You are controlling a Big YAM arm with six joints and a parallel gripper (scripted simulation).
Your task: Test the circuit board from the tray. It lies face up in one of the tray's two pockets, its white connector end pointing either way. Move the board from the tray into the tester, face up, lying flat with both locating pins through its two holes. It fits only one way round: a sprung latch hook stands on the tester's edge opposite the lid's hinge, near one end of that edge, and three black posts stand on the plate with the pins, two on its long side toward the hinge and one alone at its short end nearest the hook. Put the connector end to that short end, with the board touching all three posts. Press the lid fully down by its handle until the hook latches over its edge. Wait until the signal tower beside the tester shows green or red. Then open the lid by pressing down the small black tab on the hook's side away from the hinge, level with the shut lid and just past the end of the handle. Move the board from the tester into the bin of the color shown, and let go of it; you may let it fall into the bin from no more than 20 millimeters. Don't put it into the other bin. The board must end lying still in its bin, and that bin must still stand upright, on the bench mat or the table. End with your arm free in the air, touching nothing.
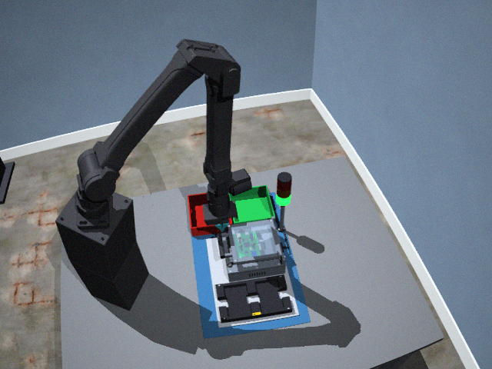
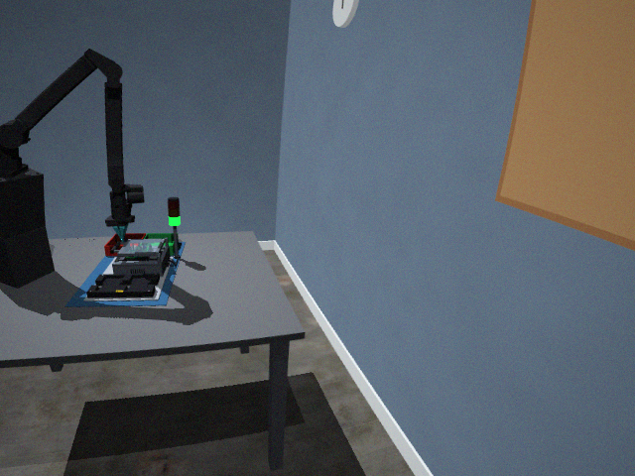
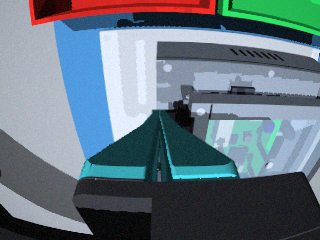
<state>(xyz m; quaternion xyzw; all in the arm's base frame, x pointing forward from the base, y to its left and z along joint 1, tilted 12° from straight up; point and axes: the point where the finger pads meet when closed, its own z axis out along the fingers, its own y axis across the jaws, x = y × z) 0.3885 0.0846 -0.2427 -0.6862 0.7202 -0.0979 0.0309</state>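
Now: hand 10 mm short of the black latch hook and 10 mm above it. The rest, counted from my hand: red bin 140 mm to the left, 80 mm below, 20 mm behind; green circuit board 70 mm ahead, 60 mm to the right, 30 mm below; clear lid 70 mm ahead, 60 mm to the right, 10 mm below.
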